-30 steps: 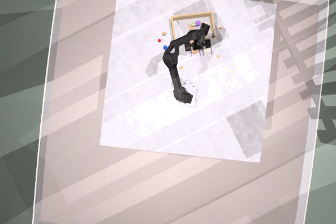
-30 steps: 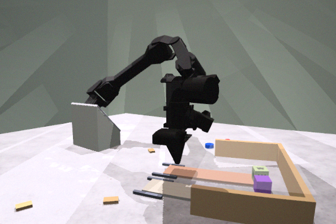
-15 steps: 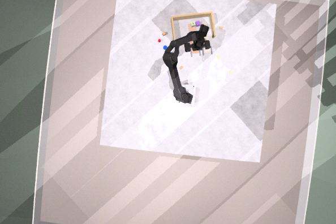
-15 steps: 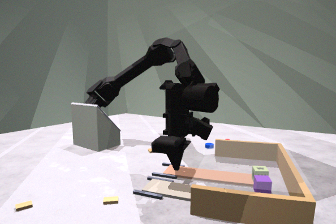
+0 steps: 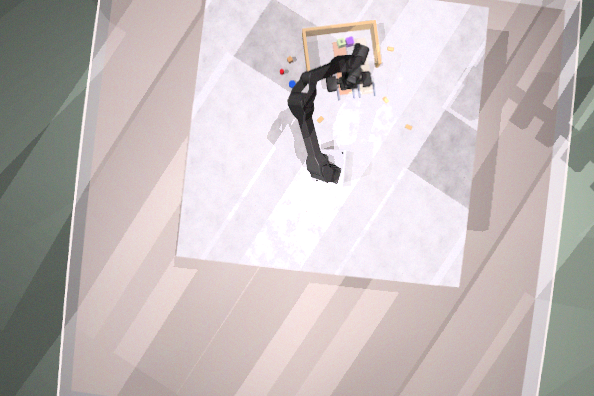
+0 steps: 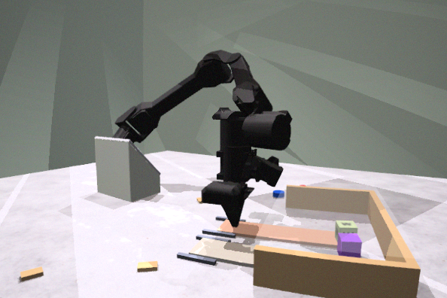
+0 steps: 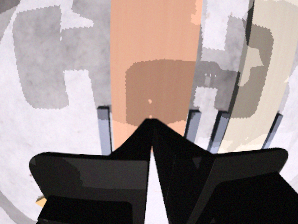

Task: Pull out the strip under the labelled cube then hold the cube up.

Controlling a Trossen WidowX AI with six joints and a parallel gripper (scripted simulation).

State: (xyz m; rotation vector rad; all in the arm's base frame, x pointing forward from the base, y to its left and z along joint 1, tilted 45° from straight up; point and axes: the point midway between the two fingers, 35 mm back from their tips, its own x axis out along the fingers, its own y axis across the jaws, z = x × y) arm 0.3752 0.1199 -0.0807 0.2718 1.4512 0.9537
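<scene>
My gripper tip is 190 mm short of the green cube marked w, 70 mm to the right of it and 10 mm below it. Round my gripper tip: blue disc: 240 mm to the left, 40 mm behind; red piece: 290 mm to the left, 10 mm above.
</scene>
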